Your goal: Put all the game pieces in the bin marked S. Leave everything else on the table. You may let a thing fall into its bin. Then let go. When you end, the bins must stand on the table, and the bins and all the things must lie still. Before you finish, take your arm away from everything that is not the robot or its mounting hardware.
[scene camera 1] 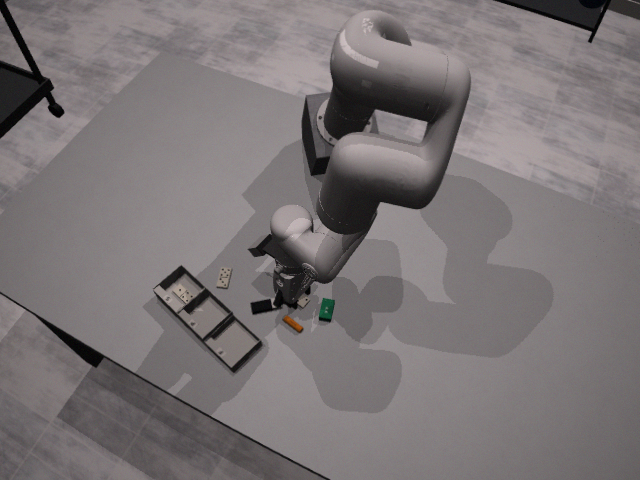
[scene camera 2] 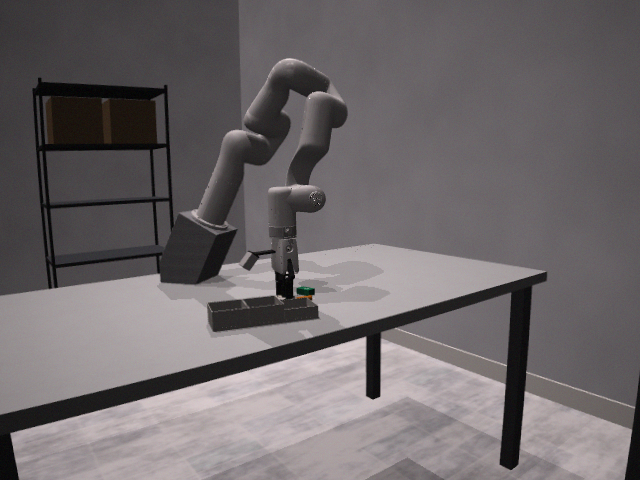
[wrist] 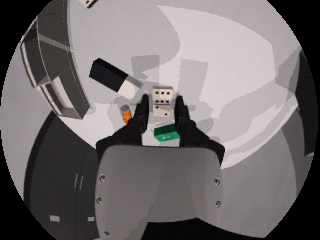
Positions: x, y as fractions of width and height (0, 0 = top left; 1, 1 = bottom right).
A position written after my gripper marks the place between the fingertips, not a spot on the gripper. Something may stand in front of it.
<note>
I see my gripper (scene camera 2: 0.44, 0.62), a grey compartment bin (scene camera 1: 0.36, 0.71) and a black block (wrist: 0.32, 0.30).
The grey compartment bin also shows in scene camera 2 (scene camera 2: 0.39, 0.65). My gripper also shows in scene camera 1 (scene camera 1: 0.46, 0.62) and in the wrist view (wrist: 0.51, 0.43).
</note>
